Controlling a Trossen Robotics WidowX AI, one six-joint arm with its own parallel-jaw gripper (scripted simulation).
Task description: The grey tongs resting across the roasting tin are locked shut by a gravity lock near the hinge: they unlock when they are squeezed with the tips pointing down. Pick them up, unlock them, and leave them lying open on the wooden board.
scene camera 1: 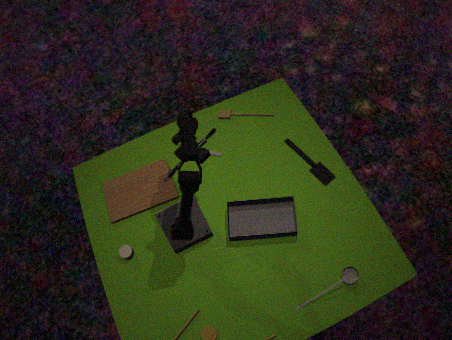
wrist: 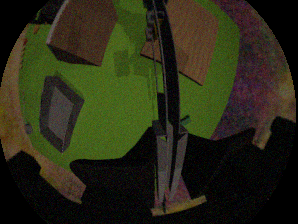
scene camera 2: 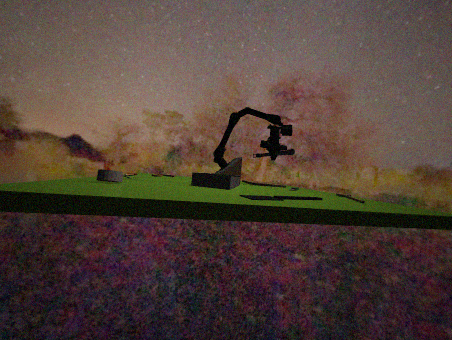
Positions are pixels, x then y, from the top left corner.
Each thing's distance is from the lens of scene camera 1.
wooden board (scene camera 1: 142,189): 1.89 m
roasting tin (scene camera 1: 267,218): 1.73 m
